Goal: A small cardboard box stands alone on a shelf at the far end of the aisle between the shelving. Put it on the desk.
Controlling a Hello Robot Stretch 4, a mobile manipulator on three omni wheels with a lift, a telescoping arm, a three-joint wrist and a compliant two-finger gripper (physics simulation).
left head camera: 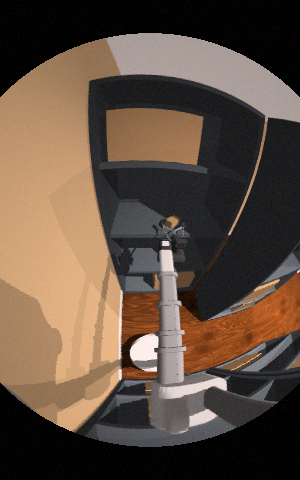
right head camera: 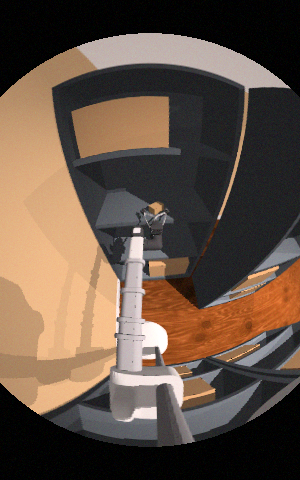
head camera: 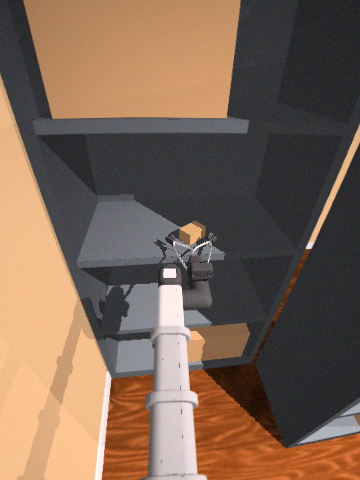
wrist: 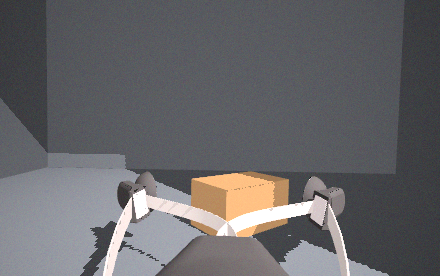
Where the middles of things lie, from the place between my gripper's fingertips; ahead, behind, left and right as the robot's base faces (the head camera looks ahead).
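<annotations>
Relative to the small cardboard box [wrist: 228, 196], my hand is 2 cm above it, 5 cm short of it and 1 cm to the left of it.
</annotations>
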